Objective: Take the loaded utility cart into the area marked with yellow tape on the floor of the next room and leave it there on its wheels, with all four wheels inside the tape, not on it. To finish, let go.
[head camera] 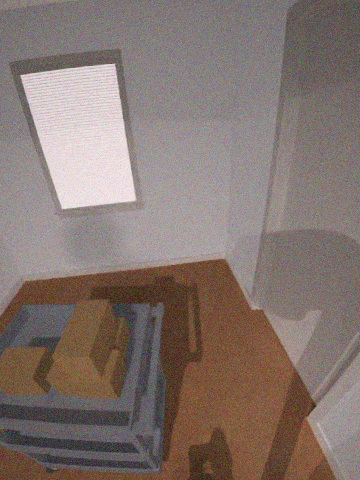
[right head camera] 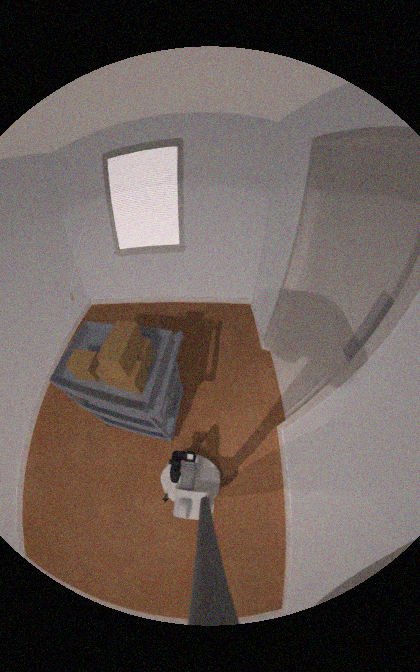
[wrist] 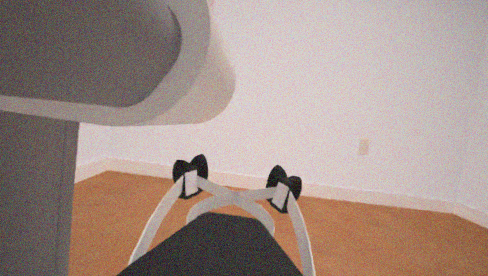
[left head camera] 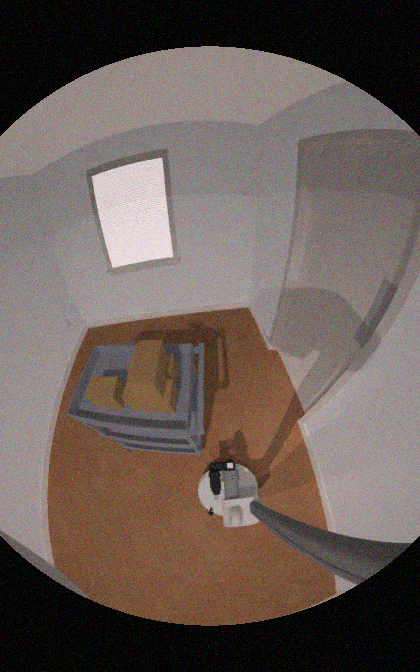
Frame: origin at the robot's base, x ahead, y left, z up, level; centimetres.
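Where they show: gripper, fingertip midpoint: (wrist: 237,174).
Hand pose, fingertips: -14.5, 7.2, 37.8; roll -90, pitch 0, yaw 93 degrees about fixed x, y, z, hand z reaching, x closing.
Observation:
Things, the pixels of their top centre, and the offset from my fingertips, as dx, dy, dz.
- tall cardboard box, top centre: (head camera: 83,324) +65.5, +25.1, +62.4
- smaller box, top centre: (head camera: 18,362) +59.7, +50.5, +50.6
The blue-grey utility cart (head camera: 100,404) (left head camera: 150,416) (right head camera: 100,392) stands upright ahead and to the left, between the left wall and the doorway side. A tall cardboard box (head camera: 82,350) (left head camera: 145,375) (right head camera: 117,350), a smaller box (head camera: 20,370) (left head camera: 102,391) (right head camera: 82,364) and other brown pieces sit in its top tray. An upright bar shows along its right end. Most of its wheels are hidden. My gripper (wrist: 237,174) is open and empty in the wrist view, facing a wall and apart from the cart. Yellow tape does not show.
A doorway, its frame (head camera: 272,200) (left head camera: 295,225) (right head camera: 303,210) visible, is in the right wall, beyond the cart's right side. A window (head camera: 95,135) (left head camera: 132,215) (right head camera: 145,200) is in the far wall. My base (left head camera: 240,512) (right head camera: 187,505) stands near the cart's front right corner.

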